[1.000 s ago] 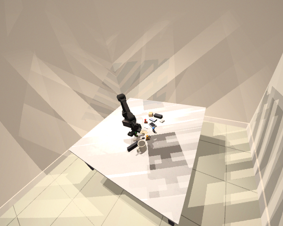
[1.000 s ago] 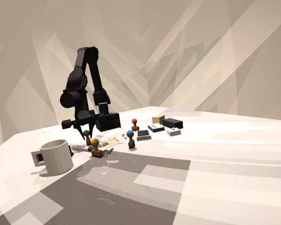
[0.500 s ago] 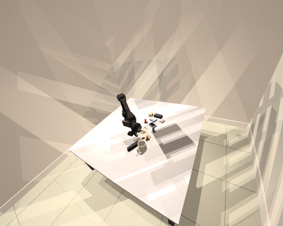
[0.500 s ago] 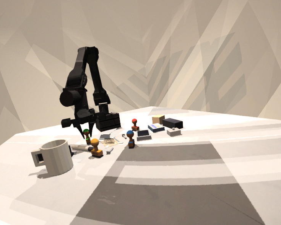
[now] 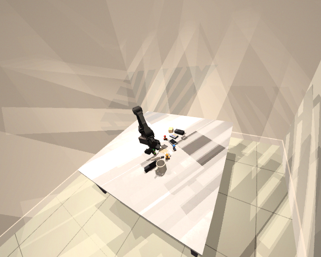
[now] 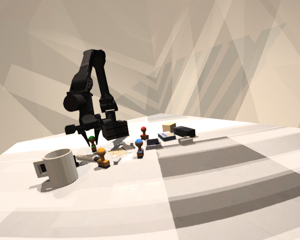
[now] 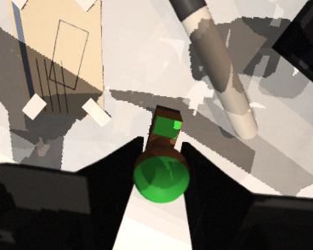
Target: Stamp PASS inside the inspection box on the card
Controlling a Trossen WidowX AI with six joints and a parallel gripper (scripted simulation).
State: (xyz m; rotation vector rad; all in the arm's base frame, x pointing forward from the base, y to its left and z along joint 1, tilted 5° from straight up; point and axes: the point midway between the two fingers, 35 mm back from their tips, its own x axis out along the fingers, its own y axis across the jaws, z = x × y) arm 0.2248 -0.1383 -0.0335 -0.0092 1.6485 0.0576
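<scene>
The ink pad lies 9 cm ahead of my gripper tip, 23 cm to the left of it and 3 cm below it. Also, from my gripper tip: marker (7 cm ahead, 2 cm to the right, 3 cm below); then green-knobbed stamp (right at my gripper tip); then card (4 cm ahead, 9 cm to the left, 4 cm below).
</scene>
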